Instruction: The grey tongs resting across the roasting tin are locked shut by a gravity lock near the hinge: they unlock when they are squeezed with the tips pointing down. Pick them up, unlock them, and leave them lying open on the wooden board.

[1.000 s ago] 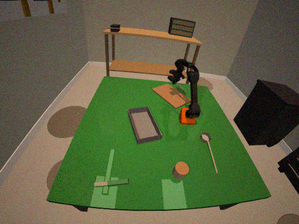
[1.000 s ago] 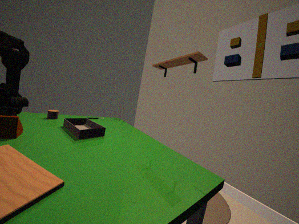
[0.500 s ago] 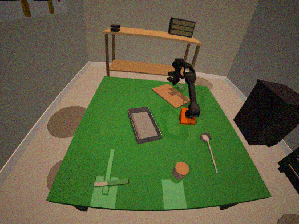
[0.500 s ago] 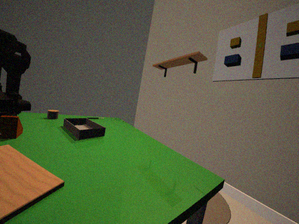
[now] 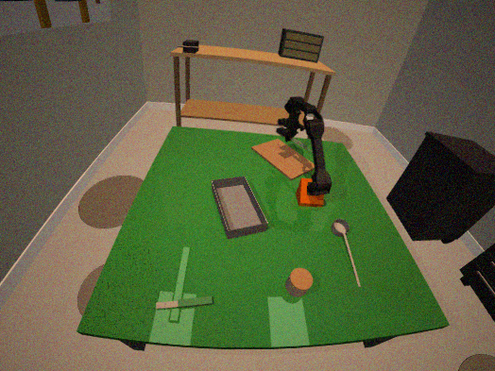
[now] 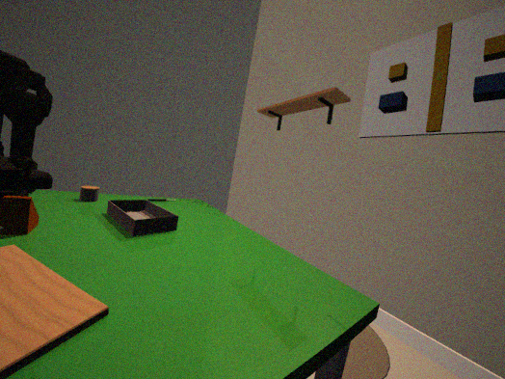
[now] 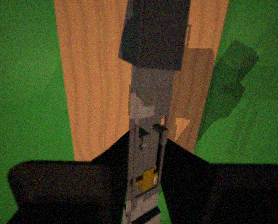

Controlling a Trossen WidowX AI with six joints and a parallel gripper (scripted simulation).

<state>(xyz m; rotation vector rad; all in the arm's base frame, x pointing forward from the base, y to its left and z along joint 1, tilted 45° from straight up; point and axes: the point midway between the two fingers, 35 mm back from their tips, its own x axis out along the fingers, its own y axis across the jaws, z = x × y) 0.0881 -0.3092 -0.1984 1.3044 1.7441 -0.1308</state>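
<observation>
Now: gripper tip 11 cm above the wooden board. Round my gripper tip: cork-topped jar (6 cm ahead, 81 cm to the left, 9 cm below); then yellow lock piece (1 cm behind, 1 cm to the left, 4 cm above); then roasting tin (28 cm ahead, 45 cm to the left, 9 cm below).
</observation>
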